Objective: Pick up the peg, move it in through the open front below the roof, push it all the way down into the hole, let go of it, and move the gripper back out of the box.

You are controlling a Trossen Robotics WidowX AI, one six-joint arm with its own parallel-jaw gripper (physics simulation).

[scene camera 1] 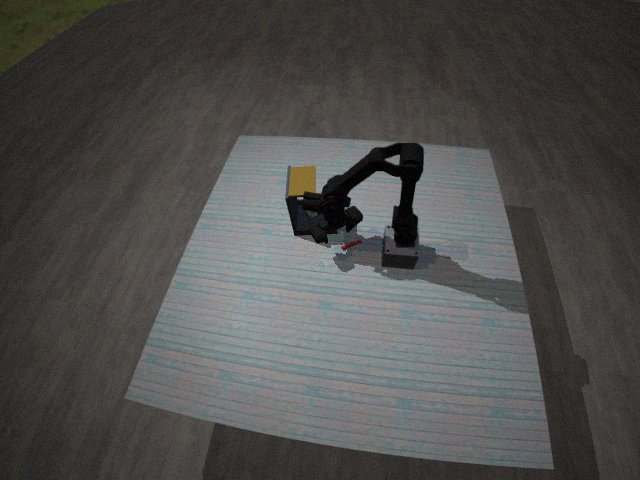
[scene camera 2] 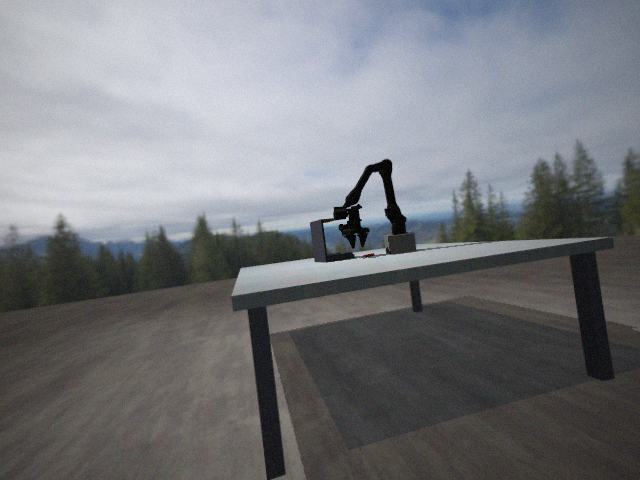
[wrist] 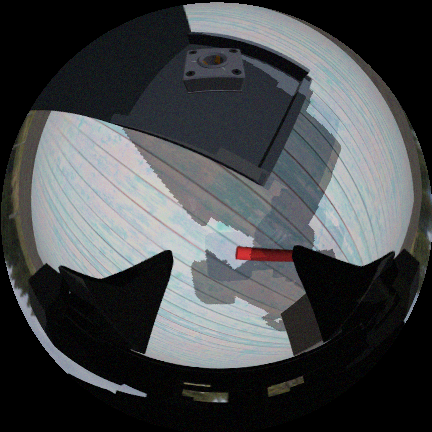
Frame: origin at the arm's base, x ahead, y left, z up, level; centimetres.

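Seen in the pictures: gripper, fingertip midpoint: [scene camera 1: 336, 237] [scene camera 2: 358, 247] [wrist: 234, 255]; arm's base, link origin: [scene camera 1: 404, 239] [scene camera 2: 399, 233].
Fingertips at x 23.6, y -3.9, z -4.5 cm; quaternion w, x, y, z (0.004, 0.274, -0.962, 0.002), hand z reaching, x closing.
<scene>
Pixels of each thing's top centre, then the offset from my fingertips to it. "pt": a spot on its surface instead. Level surfaces: height alone.
- red peg, top centre: [wrist: 273, 257] [scene camera 1: 351, 243] [scene camera 2: 368, 254] dz -4.0, dx -5.5, dy +0.2 cm
- low tray-like floor, surface height: dz -4.6 cm
- grey block, top centre: [wrist: 212, 57] [scene camera 1: 313, 210] dz -1.3, dx +9.6, dy -13.7 cm
- low rim, surface spot: [wrist: 286, 125] pt dz -3.3, dx +0.8, dy -11.3 cm
The red peg [scene camera 1: 351, 244] [scene camera 2: 368, 255] [wrist: 265, 254] lies flat on the table, outside the box. My gripper [scene camera 1: 337, 229] [scene camera 2: 357, 246] [wrist: 234, 255] is open and empty, with its fingers pointing down above the table between the box and the arm's base. In the wrist view one peg end shows between the fingertips, and the right finger hides the other end. The box has a yellow roof [scene camera 1: 302, 180], a tall dark wall [scene camera 2: 318, 241] and a low tray-like floor [wrist: 175, 112]. A grey block [wrist: 214, 83] with a round hole stands on that floor.
The arm's grey base [scene camera 1: 400, 256] [scene camera 2: 401, 242] stands to the right of the peg in both scene views. The arm and gripper partly cover the box in scene camera 1. A low rim [wrist: 286, 125] edges the box floor. Arm shadows fall across the table around the peg.
</scene>
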